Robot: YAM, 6 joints.
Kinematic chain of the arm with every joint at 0, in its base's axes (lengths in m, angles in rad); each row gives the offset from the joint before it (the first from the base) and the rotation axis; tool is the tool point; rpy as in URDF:
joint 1: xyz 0 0 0.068 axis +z
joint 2: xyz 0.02 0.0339 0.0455 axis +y
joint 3: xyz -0.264 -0.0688 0 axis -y
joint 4: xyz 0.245 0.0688 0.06 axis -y
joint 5: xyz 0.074 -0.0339 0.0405 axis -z
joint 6: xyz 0.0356 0 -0.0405 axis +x
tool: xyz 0 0 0 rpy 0 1.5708 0
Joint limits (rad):
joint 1: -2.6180..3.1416
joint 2: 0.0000..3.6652
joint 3: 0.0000..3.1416
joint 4: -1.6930..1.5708
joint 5: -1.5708..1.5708
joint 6: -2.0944..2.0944
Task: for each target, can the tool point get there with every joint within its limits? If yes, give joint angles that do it. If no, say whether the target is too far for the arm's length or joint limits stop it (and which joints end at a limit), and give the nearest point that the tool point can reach.
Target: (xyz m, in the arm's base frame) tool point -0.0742 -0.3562 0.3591
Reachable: yes | joints -1.7336 1.7808 1.8682 -1.1714 0.4502 -1.0070
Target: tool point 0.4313 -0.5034 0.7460
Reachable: no: too far | nearest point 0.3033 -0.3540 0.5524 | short by 0.276 m
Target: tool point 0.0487 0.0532 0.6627
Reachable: yes | joints -2.0745 1.0868 2.6079 -0.8204 -0.4980 0.3548
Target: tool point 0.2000 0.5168 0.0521
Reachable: yes | joints 1.2028 2.8022 2.3777 -0.7998 0.0203 0.9185
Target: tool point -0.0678 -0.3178 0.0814
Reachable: yes | joints -1.7383 2.0209 0.5680 1.1329 0.4003 -0.7989
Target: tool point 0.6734 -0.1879 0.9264
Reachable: no: too far | nearest point 0.4057 -0.1132 0.5938 | short by 0.433 m
